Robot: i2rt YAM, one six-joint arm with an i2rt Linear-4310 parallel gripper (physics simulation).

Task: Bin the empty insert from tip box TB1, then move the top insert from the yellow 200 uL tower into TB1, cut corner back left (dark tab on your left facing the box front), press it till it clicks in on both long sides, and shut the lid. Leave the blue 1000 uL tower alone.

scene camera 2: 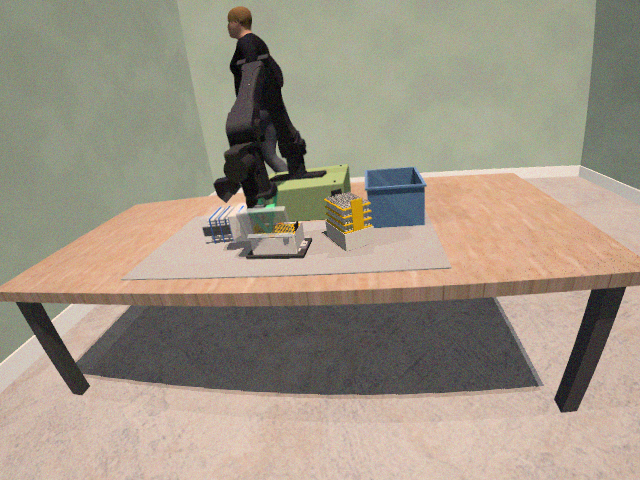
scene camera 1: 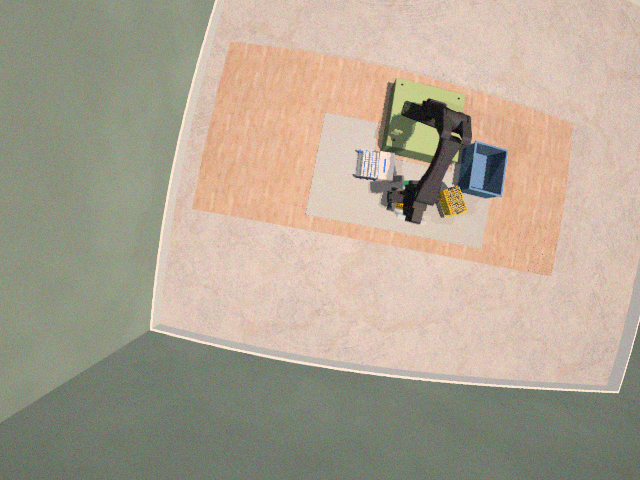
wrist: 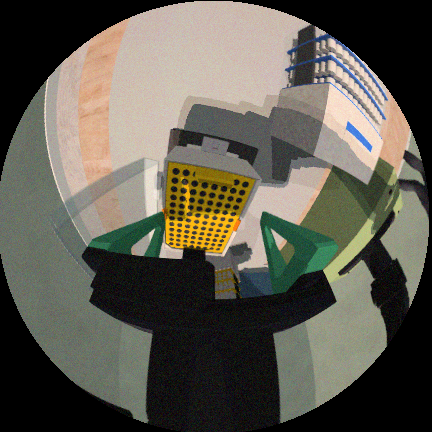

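Tip box TB1 (scene camera 2: 273, 245) (wrist: 200, 156) sits on a dark base, its clear lid (scene camera 2: 279, 212) (wrist: 105, 195) open at one side. A yellow insert (scene camera 2: 285, 227) (wrist: 200, 200) with empty holes lies in it; its seating is unclear. My gripper (scene camera 2: 266, 214) (wrist: 212, 216) is open and empty above TB1, its green fingers on either side of the insert in the wrist view. The yellow tower (scene camera 1: 453, 201) (scene camera 2: 348, 219) (wrist: 226, 282) stands upright to the right. In scene camera 1, the arm hides most of TB1 and the fingers.
The blue 1000 uL tower (scene camera 1: 368, 164) (scene camera 2: 222, 224) (wrist: 340, 60) is left of TB1. The blue bin (scene camera 1: 480, 170) (scene camera 2: 395, 201) (wrist: 256, 282) is behind and right of the yellow tower. A green block (scene camera 1: 403, 93) (scene camera 2: 310, 198) stands behind the grey mat (scene camera 1: 336, 196) (scene camera 2: 180, 263). A person (scene camera 2: 240, 18) shows behind the arm.
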